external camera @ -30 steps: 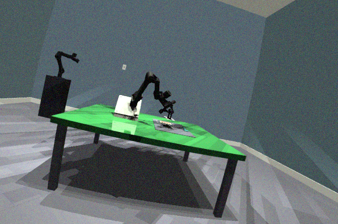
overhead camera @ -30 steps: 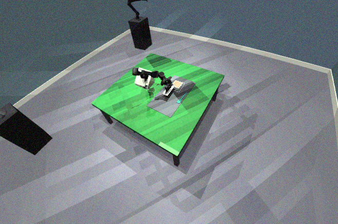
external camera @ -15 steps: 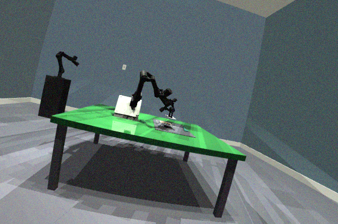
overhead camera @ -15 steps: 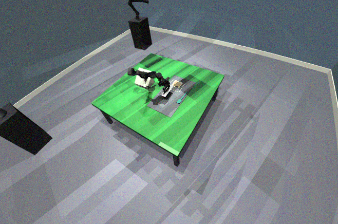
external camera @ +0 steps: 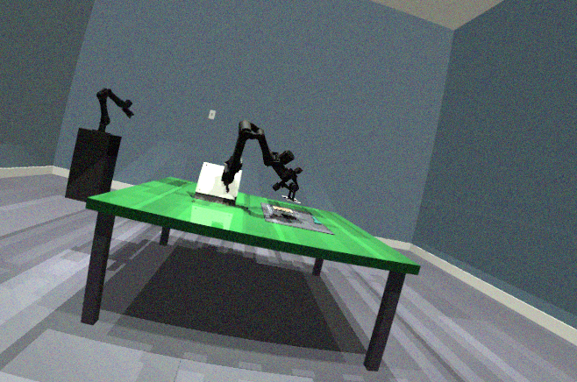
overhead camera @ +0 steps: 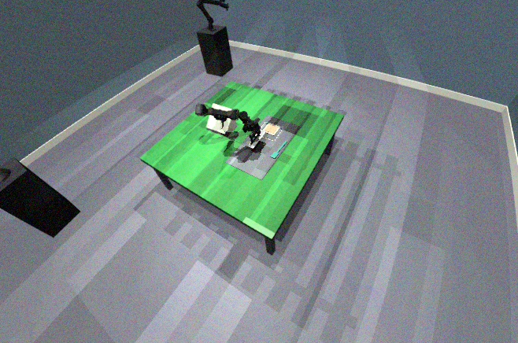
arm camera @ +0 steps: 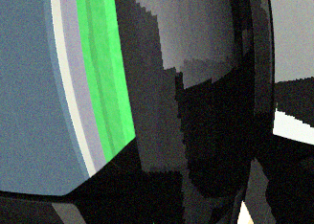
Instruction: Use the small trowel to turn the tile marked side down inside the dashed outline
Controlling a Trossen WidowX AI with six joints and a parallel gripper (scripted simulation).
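Right now my gripper tip is 3 cm past the small trowel and 1 cm above it. The rest, counted from my gripper tip: grey mat (17 cm below, 4 cm to the left, 2 cm ahead); thin teal strip (15 cm ahead, 14 cm below, 1 cm to the left); tile (21 cm to the left, 14 cm below, 1 cm behind).
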